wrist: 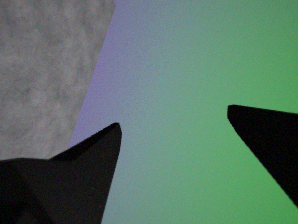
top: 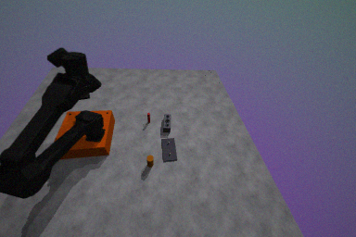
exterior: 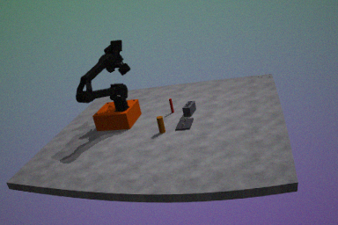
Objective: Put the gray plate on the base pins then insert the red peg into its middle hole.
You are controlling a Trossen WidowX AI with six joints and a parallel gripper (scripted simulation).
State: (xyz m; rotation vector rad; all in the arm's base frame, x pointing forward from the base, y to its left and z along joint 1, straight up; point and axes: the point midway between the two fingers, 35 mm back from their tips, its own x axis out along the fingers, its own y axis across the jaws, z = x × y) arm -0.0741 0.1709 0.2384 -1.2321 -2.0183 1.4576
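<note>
Now: gripper tip 420 mm short of the gray plate, 290 mm above it and 50 mm to the left of it. The rest, counted from my gripper tip: red peg 310 mm ahead, 280 mm below, 40 mm to the right; then orange cylinder 350 mm ahead, 280 mm to the right, 280 mm below; then dark base 440 mm ahead, 320 mm below, 200 mm to the right.
</note>
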